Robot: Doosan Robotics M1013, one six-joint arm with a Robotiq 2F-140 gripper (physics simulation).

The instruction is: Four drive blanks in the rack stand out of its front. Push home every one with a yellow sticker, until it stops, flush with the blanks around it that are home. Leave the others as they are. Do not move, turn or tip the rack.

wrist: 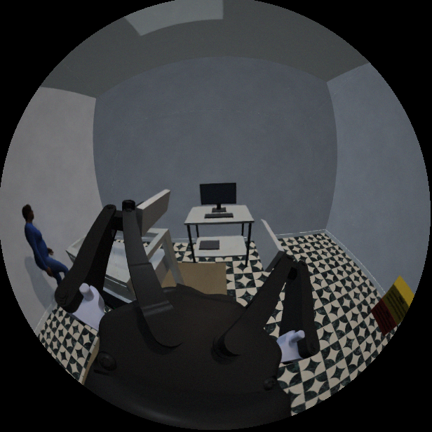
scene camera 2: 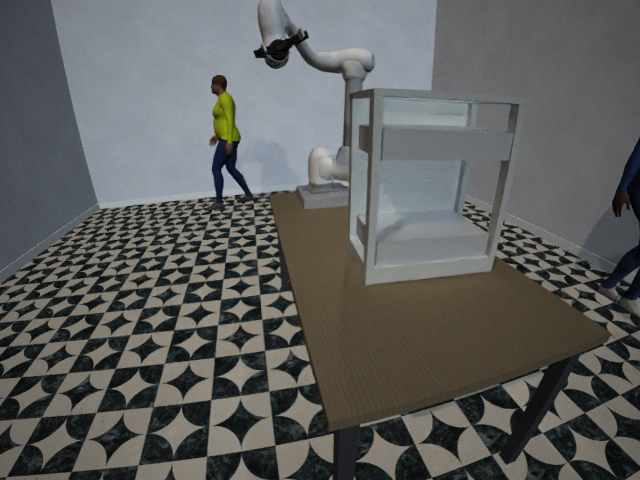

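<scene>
The pale open-framed rack (scene camera 2: 373, 186) (wrist: 172, 257) stands upright on the brown table. It holds a grey upper unit (scene camera 2: 447, 144) and a grey lower unit (scene camera 2: 431, 248). Drive blanks and yellow stickers cannot be made out in either view. My gripper (scene camera 2: 280, 44) (wrist: 213, 214) is open, with nothing between its fingers. In the scene view it is high up, left of the rack and apart from it. In the wrist view the left finger covers part of the rack.
The brown table (scene camera 2: 439, 335) (wrist: 207, 277) extends around the rack. A person in yellow (scene camera 2: 225, 121) walks behind the table's left side; a person in blue (scene camera 2: 628, 201) (wrist: 37, 242) is beyond the other side. A desk (wrist: 220, 215) with a monitor (wrist: 218, 194) stands far off. A yellow and dark red block (wrist: 392, 305) shows at right.
</scene>
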